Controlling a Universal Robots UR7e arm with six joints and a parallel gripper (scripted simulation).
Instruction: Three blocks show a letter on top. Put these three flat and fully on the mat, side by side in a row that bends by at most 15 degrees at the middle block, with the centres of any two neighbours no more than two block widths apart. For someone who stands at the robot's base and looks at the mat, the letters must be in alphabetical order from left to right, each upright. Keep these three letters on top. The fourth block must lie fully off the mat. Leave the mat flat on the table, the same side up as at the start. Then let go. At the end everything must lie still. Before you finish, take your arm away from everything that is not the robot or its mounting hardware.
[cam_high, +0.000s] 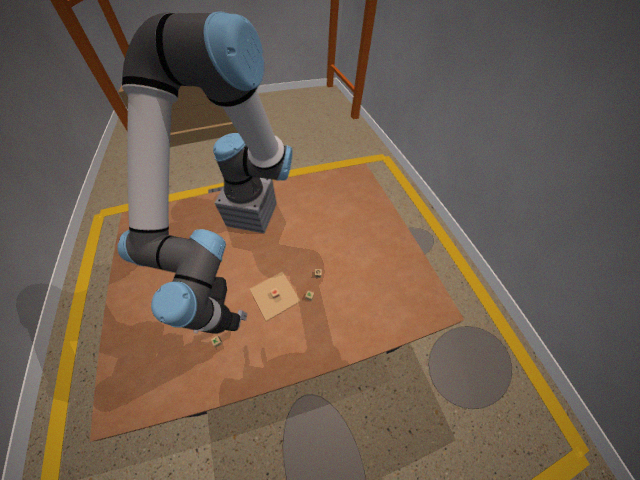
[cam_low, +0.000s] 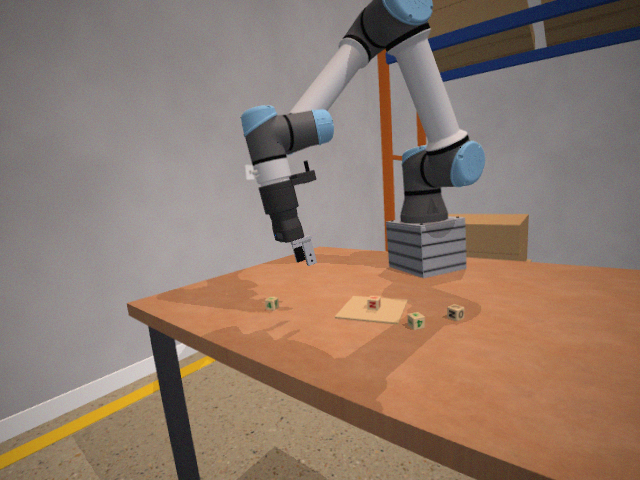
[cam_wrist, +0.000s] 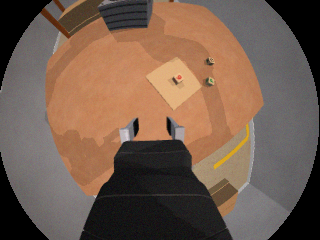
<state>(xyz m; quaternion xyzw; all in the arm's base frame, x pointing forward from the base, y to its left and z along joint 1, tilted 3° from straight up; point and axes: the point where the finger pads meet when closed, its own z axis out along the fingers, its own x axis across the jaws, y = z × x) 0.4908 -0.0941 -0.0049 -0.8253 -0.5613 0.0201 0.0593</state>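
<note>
My gripper is now 14 cm above the tan mat, 12 cm to the right of it and 9 cm past it.
</note>
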